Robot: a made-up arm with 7 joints. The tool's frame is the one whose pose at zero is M.
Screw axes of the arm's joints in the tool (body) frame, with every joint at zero. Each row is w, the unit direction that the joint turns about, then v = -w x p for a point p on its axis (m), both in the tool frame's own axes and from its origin. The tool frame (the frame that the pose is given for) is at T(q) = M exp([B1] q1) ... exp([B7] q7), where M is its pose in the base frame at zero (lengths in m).
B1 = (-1, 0, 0, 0, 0.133, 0.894)
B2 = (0, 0, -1, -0.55, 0.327, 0)
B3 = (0, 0, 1, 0.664, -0.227, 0)
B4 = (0, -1, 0, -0.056, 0, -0.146)
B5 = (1, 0, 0, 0, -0.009, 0.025)
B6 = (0, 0, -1, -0.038, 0.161, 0)
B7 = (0, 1, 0, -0.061, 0, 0.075)
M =
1 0 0 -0.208
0 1 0 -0.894
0 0 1 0.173
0 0 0 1
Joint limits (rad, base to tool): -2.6..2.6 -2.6..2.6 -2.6..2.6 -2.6..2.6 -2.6..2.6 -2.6..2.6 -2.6..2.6
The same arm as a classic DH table. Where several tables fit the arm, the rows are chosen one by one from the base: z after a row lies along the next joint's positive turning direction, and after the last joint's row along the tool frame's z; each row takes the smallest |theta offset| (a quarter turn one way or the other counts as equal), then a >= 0, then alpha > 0; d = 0 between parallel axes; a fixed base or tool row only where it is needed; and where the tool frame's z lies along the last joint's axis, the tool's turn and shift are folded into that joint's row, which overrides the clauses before.
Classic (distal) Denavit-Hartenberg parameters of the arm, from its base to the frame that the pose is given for. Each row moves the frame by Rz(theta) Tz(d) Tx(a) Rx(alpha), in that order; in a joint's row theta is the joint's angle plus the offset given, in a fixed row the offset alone. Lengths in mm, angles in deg.
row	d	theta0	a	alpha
base (fixed)	40.0	-90.00	0.0	90.00
joint 1	-119.0	0.00	344.0	90.00
joint 2	0.0	-41.26	-151.6	180.00
joint 3	77.0	48.74	-81.0	90.00
joint 4	689.0	90.00	47.0	90.00
joint 5	15.0	-90.00	63.0	90.00
joint 6	-70.0	-90.00	86.0	-90.00
joint 7	-38.0	0.00	75.0	-90.00
tool (fixed)	-61.0	180.00	0.0	0.00
Joint limits (deg, base to tool): -148.97..148.97 -148.97..148.97 -148.97..148.97 -148.97..148.97 -148.97..148.97 -148.97..148.97 -148.97..148.97

